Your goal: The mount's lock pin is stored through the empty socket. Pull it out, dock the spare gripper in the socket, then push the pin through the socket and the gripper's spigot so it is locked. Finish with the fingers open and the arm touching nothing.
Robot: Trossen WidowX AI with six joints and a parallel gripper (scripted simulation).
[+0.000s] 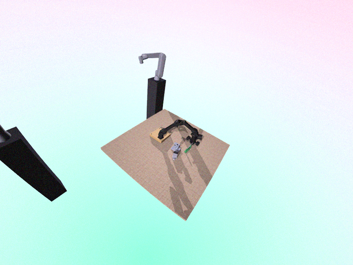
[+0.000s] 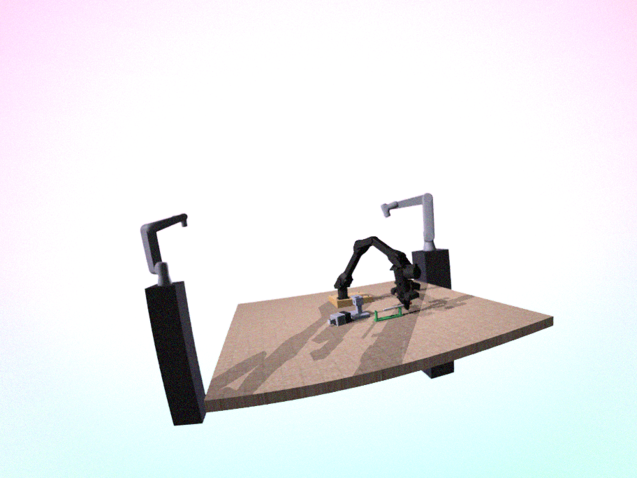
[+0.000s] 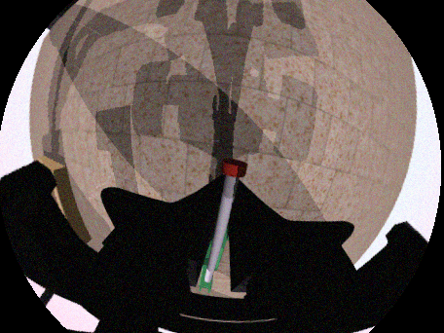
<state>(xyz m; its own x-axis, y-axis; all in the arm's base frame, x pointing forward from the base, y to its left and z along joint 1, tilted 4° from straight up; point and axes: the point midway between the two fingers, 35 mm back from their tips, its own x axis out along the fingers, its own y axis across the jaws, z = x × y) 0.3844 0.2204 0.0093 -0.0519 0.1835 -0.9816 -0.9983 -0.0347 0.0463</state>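
Right now my gripper tip is 100 mm to the left of the green cradle. Round my gripper tip: spare gripper 50 mm behind, 330 mm to the right; then mount 110 mm behind, 210 mm to the right, 30 mm above.
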